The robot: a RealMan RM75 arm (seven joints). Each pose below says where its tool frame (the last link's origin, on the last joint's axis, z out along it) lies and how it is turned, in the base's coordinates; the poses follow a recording.
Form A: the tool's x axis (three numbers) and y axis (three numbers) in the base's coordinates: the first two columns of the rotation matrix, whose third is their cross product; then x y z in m.
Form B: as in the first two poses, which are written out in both.
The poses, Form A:
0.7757, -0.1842, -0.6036, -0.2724, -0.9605, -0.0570, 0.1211, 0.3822, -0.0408
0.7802, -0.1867, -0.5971, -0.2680, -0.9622, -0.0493, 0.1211, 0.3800, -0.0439
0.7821, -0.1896, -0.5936, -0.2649, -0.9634, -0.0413, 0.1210, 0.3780, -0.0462
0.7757, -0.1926, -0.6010, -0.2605, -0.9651, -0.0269, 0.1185, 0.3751, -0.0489
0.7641, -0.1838, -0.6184, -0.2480, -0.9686, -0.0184, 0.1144, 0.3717, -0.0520
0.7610, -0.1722, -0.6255, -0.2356, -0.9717, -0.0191, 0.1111, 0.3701, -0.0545
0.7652, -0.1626, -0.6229, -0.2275, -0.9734, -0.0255, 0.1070, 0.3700, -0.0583
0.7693, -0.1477, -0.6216, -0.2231, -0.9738, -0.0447, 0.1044, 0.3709, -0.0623
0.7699, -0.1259, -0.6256, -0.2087, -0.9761, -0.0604, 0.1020, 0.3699, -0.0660
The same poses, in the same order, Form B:
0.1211, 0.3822, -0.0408, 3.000, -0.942, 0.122, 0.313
0.1211, 0.3800, -0.0439, 3.010, -0.943, 0.121, 0.309
0.1210, 0.3780, -0.0462, 3.019, -0.944, 0.121, 0.308
0.1185, 0.3751, -0.0489, 3.033, -0.942, 0.121, 0.313
0.1144, 0.3717, -0.0520, 3.042, -0.939, 0.115, 0.324
0.1111, 0.3701, -0.0545, 3.045, -0.938, 0.109, 0.329
0.1070, 0.3700, -0.0583, 3.042, -0.939, 0.104, 0.327
0.1044, 0.3709, -0.0623, 3.026, -0.940, 0.099, 0.326
0.1020, 0.3699, -0.0660, 3.015, -0.940, 0.089, 0.328

